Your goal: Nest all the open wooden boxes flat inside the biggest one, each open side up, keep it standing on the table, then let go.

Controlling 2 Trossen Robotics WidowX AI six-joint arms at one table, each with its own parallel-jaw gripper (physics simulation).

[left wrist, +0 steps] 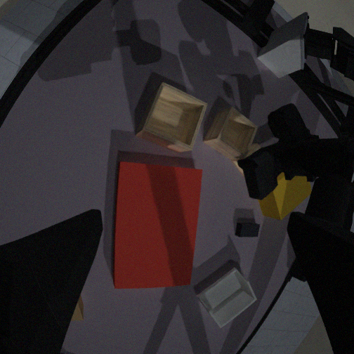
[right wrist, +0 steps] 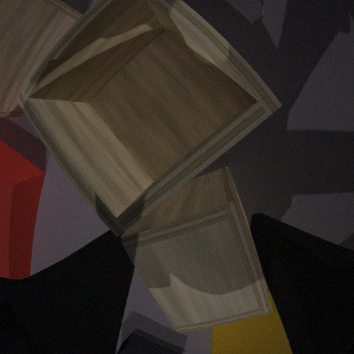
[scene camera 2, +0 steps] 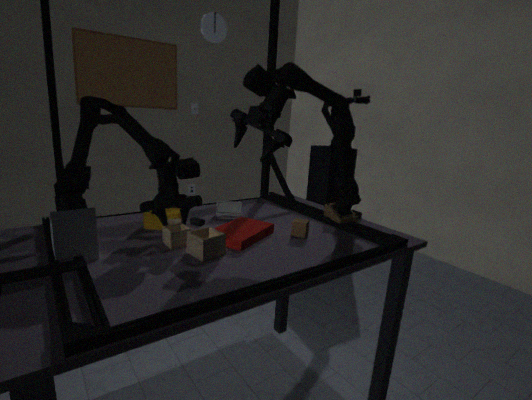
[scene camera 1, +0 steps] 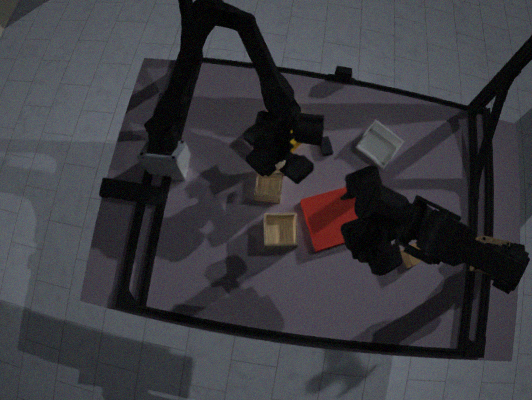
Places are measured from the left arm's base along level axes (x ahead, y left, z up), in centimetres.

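Pixels of known places: left gripper, between the fingertips: (scene camera 2: 247, 154) (scene camera 1: 349, 220); right gripper, between the fingertips: (scene camera 2: 175, 229) (scene camera 1: 278, 168); left arm's base, origin of its link: (scene camera 2: 341, 209); right arm's base, origin of its link: (scene camera 2: 72, 217) (scene camera 1: 162, 148).
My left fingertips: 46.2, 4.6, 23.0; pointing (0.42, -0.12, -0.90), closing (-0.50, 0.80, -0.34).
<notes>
Ahead of a thing's pixels: the offset from my left fingertips to its top centre, as dx, dy, dz.
The biggest open wooden box {+12.3, -0.3, -22.2} (scene camera 1: 280, 230) (scene camera 2: 206, 245) (left wrist: 175, 117) stands open side up on the table. A middle-sized box {+17.4, -11.0, -23.4} (scene camera 1: 268, 188) (scene camera 2: 175, 237) (left wrist: 232, 132) (right wrist: 150, 100) stands open side up behind it, apart from it. The smallest box {+15.9, -17.6, -23.4} (scene camera 2: 174, 221) (right wrist: 200, 270) shows a closed face in the right wrist view; its open side is hidden. My right gripper (scene camera 1: 282, 167) (right wrist: 194, 226) is shut on the smallest box, close against the middle box's edge. My left gripper (scene camera 1: 347, 210) (scene camera 2: 250, 150) (left wrist: 198, 222) is open and empty, high above the red block.
A flat red block {-3.7, -8.4, -25.6} (scene camera 1: 325, 220) (scene camera 2: 245, 232) (left wrist: 157, 225) lies beside the biggest box. A yellow block {+16.4, -28.6, -22.8} (scene camera 2: 153, 221) (left wrist: 285, 197) and small dark block {+4.9, -26.2, -26.8} (scene camera 1: 326, 145) (left wrist: 247, 229) are near the right gripper. A pale tray {-9.5, -29.4, -23.5} (scene camera 1: 378, 145) (left wrist: 226, 298) and tan block {-23.3, -1.5, -23.6} (scene camera 1: 411, 256) (scene camera 2: 300, 228) stand farther right.
</notes>
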